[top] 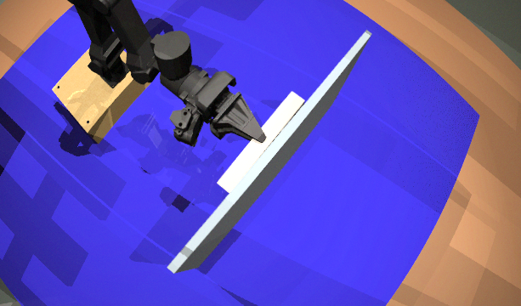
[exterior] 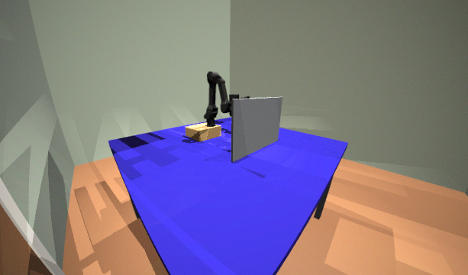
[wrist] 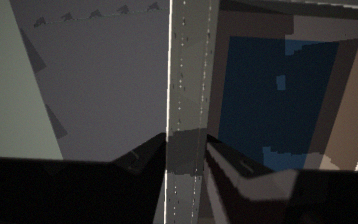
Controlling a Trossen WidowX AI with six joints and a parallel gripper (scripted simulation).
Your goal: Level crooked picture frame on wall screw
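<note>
The picture frame lies 5 cm below my gripper tip, 1 cm to the left of it and 1 cm ahead of it. From my gripper tip the other things lie so: grey wall panel (7 cm below, 2 cm ahead, 1 cm to the left).
</note>
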